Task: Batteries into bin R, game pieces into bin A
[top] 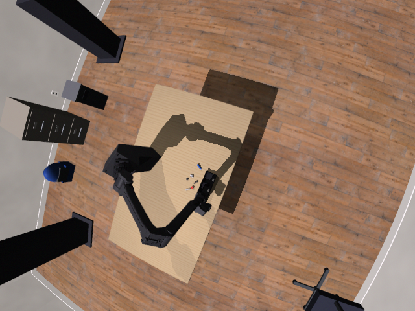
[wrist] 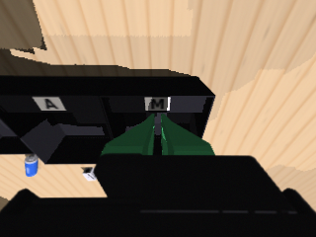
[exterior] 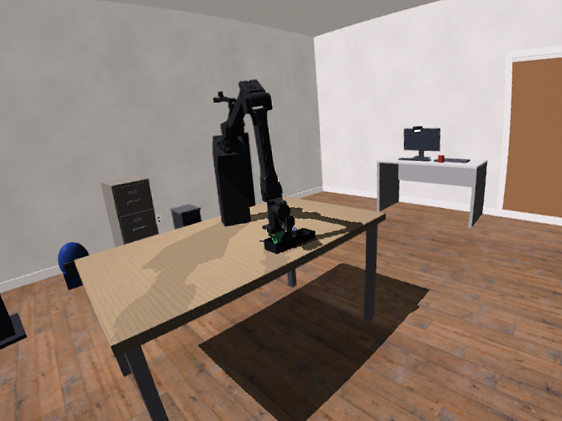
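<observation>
Right now the black divided bin is 80 mm to the left of my hand and 20 mm ahead of it. The rest, counted from my hand: black bolt (110 mm to the left, 70 mm behind, 20 mm below); then silver bolt (130 mm behind, 40 mm to the left, 20 mm below); then red die (90 mm behind, 60 mm to the left, 20 mm below).
</observation>
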